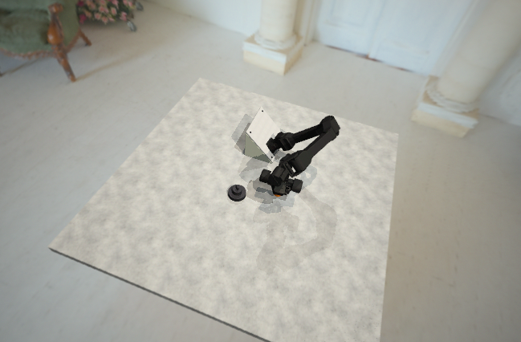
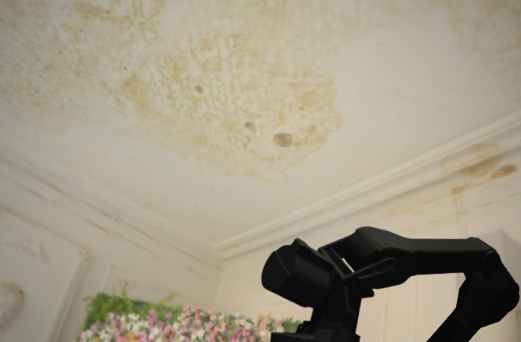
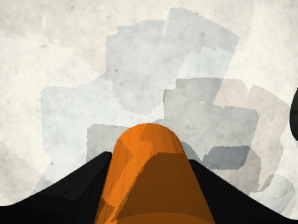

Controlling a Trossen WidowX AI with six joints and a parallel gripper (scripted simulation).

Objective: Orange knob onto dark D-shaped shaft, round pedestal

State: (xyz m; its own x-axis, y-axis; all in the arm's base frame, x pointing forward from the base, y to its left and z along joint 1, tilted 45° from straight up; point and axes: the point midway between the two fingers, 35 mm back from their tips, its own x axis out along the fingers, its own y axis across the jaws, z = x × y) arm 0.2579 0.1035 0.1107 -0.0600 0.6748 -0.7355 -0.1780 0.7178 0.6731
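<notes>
Right now my gripper tip is 70 mm short of the dark round pedestal, 170 mm to the left of it and 20 mm above it. From my gripper tip the other things lie so: orange knob 20 mm above.
</notes>
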